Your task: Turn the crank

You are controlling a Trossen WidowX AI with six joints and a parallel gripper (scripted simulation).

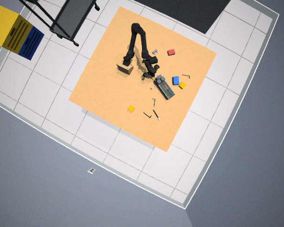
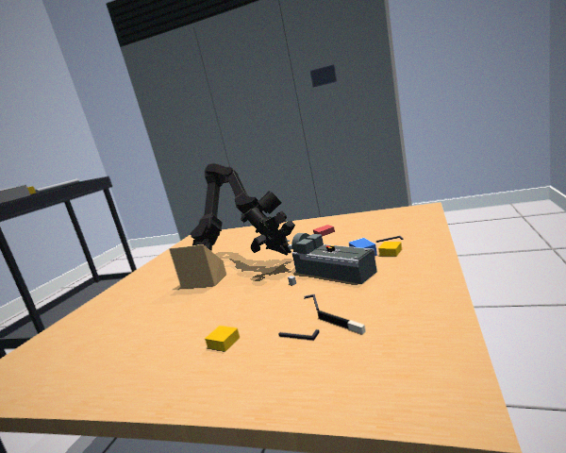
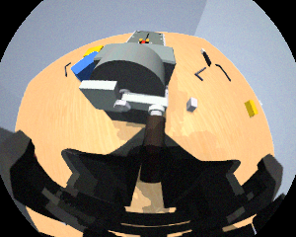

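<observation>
My gripper tip is now 20 mm short of the small grey cube, 110 mm to the left of it and 50 mm above it. Round my gripper tip: blue block (240 mm ahead, 80 mm to the left, 40 mm below); dark crank handle (20 mm behind, 10 mm to the left, 30 mm above); red pointer (150 mm ahead, 50 mm to the right, 20 mm above).
</observation>
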